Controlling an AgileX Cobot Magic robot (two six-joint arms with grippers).
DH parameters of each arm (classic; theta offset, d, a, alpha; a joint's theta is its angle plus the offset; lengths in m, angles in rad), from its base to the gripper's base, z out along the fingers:
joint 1: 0 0.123 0 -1.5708
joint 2: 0.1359 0 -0.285 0
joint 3: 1.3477 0 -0.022 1.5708
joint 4: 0 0.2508 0 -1.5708
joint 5: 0 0 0.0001 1.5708
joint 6: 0 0.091 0 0
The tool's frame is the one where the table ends.
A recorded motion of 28 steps. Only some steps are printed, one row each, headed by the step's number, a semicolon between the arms.
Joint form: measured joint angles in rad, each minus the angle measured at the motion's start. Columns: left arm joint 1, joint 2, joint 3, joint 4, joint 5, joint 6; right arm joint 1, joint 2, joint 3, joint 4, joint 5, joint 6.
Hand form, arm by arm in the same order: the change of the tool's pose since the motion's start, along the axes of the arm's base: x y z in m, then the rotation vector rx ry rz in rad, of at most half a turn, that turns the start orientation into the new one. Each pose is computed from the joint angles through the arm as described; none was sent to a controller.
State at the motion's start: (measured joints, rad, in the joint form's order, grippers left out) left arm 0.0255 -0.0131 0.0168 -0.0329 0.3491 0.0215; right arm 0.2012 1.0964 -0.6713 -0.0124 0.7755 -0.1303
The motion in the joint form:
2: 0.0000 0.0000 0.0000 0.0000 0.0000 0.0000; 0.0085 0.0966 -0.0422 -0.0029 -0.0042 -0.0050
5: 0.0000 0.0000 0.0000 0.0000 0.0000 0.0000; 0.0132 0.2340 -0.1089 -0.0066 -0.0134 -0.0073
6: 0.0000 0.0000 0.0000 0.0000 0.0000 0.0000; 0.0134 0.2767 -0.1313 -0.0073 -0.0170 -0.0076
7: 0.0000 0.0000 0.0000 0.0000 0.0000 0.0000; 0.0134 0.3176 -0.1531 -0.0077 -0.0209 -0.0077
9: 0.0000 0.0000 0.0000 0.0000 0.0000 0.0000; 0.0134 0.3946 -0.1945 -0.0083 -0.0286 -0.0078
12: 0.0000 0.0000 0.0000 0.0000 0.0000 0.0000; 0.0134 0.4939 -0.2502 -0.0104 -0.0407 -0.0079
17: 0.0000 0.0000 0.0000 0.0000 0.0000 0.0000; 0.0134 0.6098 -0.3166 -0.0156 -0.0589 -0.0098
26: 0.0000 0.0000 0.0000 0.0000 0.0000 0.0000; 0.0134 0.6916 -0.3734 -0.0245 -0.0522 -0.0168
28: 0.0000 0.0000 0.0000 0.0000 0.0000 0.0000; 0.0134 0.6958 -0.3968 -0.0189 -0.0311 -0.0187
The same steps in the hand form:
2: 0.0000 0.0000 0.0000 0.0000 0.0000 0.0000; 0.0178 0.0052 -0.0072 -0.0149 0.0482 0.0141
5: 0.0000 0.0000 0.0000 0.0000 0.0000 0.0000; 0.0444 0.0118 -0.0193 -0.0317 0.1076 0.0227
6: 0.0000 0.0000 0.0000 0.0000 0.0000 0.0000; 0.0530 0.0137 -0.0235 -0.0358 0.1238 0.0236
7: 0.0000 0.0000 0.0000 0.0000 0.0000 0.0000; 0.0612 0.0155 -0.0279 -0.0392 0.1386 0.0240
9: 0.0000 0.0000 0.0000 0.0000 0.0000 0.0000; 0.0766 0.0188 -0.0372 -0.0454 0.1658 0.0246
12: 0.0000 0.0000 0.0000 0.0000 0.0000 0.0000; 0.0965 0.0230 -0.0507 -0.0534 0.1963 0.0260
17: 0.0000 0.0000 0.0000 0.0000 0.0000 0.0000; 0.1194 0.0277 -0.0691 -0.0646 0.2260 0.0309
26: 0.0000 0.0000 0.0000 0.0000 0.0000 0.0000; 0.1352 0.0306 -0.0822 -0.0807 0.2551 0.0421
28: 0.0000 0.0000 0.0000 0.0000 0.0000 0.0000; 0.1386 0.0316 -0.0786 -0.0773 0.2578 0.0406

